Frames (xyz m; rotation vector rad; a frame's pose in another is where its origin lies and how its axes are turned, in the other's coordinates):
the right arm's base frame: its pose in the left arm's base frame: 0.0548 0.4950 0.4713 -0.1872 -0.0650 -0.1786
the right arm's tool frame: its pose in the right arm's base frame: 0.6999 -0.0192 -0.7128 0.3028 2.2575 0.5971
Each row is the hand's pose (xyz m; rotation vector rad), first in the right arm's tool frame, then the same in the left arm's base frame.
Working: the right arm's tool frame: its pose in the left arm's base frame: 0.7726 0.2212 -0.1676 0.3804 2.1763 0.2960

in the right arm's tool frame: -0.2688 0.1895 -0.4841 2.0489 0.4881 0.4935
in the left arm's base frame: 0.5638 0.2602 0.3778 -1.7335 -1.6613 1.6295
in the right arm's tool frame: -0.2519 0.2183 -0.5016 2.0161 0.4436 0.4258
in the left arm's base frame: 0.5448 0.2918 0.3855 -1.7064 -1.7414 1.6776
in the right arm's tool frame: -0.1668 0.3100 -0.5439 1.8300 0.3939 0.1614
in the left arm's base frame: 0.4775 0.4053 0.3791 -1.4839 -2.0980 1.7476
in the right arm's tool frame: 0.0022 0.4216 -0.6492 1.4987 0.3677 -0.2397
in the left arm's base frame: 0.3151 0.5638 0.3545 0.8748 2.3749 -1.5867
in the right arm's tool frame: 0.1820 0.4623 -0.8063 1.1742 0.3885 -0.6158
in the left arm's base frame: 0.0932 0.6570 0.3279 0.2505 2.5011 -1.3931
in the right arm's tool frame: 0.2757 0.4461 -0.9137 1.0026 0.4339 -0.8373
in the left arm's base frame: -0.0493 0.6691 0.3160 -0.1166 2.5410 -1.3088
